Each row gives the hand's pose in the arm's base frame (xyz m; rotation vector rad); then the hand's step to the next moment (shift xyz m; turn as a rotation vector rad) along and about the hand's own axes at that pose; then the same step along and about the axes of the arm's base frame.
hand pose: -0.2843 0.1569 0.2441 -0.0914 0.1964 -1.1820
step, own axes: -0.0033 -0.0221 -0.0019 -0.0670 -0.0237 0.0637
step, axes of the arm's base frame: -0.0217 -0.0052 0.0023 -0.0332 0.0510 0.0735
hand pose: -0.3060 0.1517 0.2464 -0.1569 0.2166 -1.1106
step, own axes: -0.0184 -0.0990 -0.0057 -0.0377 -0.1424 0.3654
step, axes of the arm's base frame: -0.0953 -0.0268 0.0193 -0.0483 -0.0220 0.3904
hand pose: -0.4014 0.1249 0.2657 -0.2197 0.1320 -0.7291
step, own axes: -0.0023 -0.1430 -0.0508 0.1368 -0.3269 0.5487
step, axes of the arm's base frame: -0.1038 -0.1098 -0.0142 -0.0025 -0.2450 0.6055
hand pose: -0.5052 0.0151 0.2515 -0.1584 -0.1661 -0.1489
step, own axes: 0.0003 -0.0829 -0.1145 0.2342 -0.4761 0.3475
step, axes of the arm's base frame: 0.0045 -0.1003 -0.0995 0.0992 -0.4377 0.4482
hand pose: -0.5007 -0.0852 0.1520 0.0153 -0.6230 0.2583
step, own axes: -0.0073 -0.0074 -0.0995 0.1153 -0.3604 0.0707
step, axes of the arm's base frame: 0.0533 0.0002 -0.0847 0.1373 -0.3282 0.1470
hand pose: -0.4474 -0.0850 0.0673 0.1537 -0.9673 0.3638
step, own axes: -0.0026 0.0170 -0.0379 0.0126 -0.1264 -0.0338
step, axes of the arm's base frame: 0.0218 0.0261 -0.0240 0.0793 -0.1047 -0.0044
